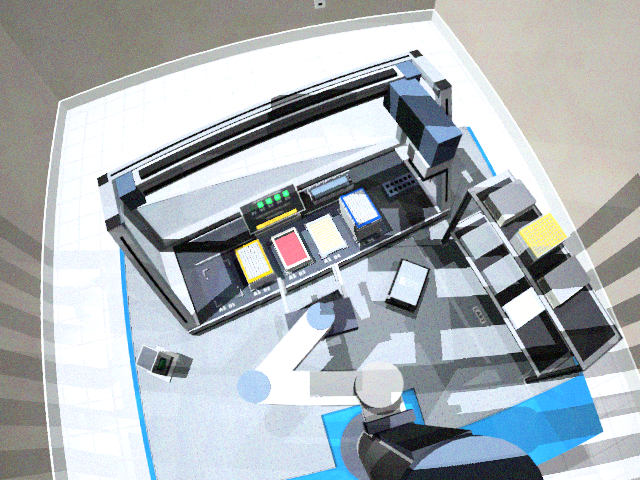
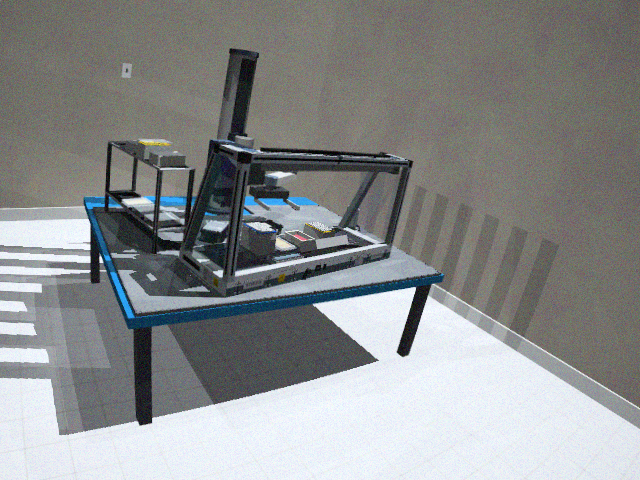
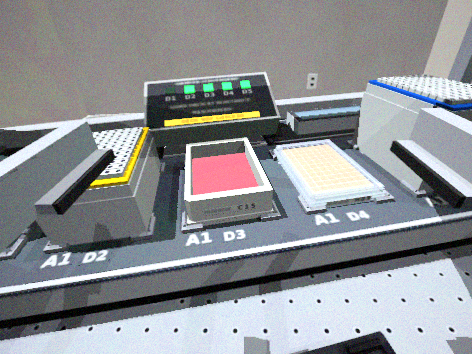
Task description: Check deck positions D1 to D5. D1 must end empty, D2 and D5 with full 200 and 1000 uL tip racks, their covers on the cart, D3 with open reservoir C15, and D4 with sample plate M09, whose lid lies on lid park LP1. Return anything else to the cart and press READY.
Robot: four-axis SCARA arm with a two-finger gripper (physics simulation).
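Frame: origin at the arm's base, x ahead, y left, z up, level; millimetres.
Seen in the pictures: gripper, fingertip midpoint: [image 1: 307,271] [image 2: 284,208] [image 3: 248,133].
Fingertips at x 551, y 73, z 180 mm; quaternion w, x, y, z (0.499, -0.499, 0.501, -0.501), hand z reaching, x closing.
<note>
Pixels of each thing's top centre, then the offset from my fingertips to it. "pt": a spot on its surface instead.
- yellow-rimmed tip rack, top centre: [image 3: 98,149] [image 1: 253,260] [image 2: 320,226] 102 mm ahead, 152 mm left, 55 mm down
- Open reservoir C15, top centre: [image 3: 222,163] [image 1: 290,247] [image 2: 300,235] 125 mm ahead, 30 mm left, 88 mm down
- unlidded plate, top centre: [image 3: 322,162] [image 1: 325,233] 149 mm ahead, 92 mm right, 105 mm down
- blue-rimmed tip rack, top centre: [image 3: 437,84] [image 1: 360,206] [image 2: 260,226] 172 mm ahead, 214 mm right, 22 mm down
- pale blue flat piece, surface spot: [image 3: 327,113] [image 1: 327,189] pt 306 mm ahead, 143 mm right, 97 mm down
- screen, surface spot: [image 3: 210,100] [image 1: 272,208] pt 261 mm ahead, 55 mm left, 54 mm down
- small box with a green button, surface spot: [image 1: 162,363] pt 148 mm back, 510 mm left, 74 mm down
- white-topped black block, top centre: [image 1: 409,282] 84 mm back, 301 mm right, 110 mm down
- cart, top centre: [image 1: 548,262] [image 2: 147,152] 230 mm back, 610 mm right, 188 mm up
- yellow-topped box, top centre: [image 1: 545,232] [image 2: 154,140] 166 mm back, 597 mm right, 253 mm up
My gripper [image 1: 307,272] [image 2: 282,207] [image 3: 248,133] is open and empty, above the deck's front edge. D1 [image 1: 214,281] is empty. A yellow-rimmed tip rack [image 1: 254,260] [image 3: 117,160] stands uncovered on D2. Open reservoir C15 [image 1: 291,249] [image 3: 225,172] with red liquid is on D3. An unlidded plate [image 1: 325,235] [image 3: 325,167] with cream wells is on D4; its label is unreadable. A blue-rimmed tip rack [image 1: 360,208] [image 2: 260,237] [image 3: 415,115] stands uncovered on D5. A pale blue flat piece [image 1: 330,187] [image 3: 327,113] lies on a holder behind the deck positions.
The screen [image 1: 271,204] [image 3: 210,100] shows D2 to D5 green, D1 dark. A small box with a green button [image 1: 162,363] stands front left. A white-topped black block [image 1: 408,283] lies right of the arm. The cart [image 2: 157,211] holds grey boxes and a yellow-topped box [image 1: 541,235].
</note>
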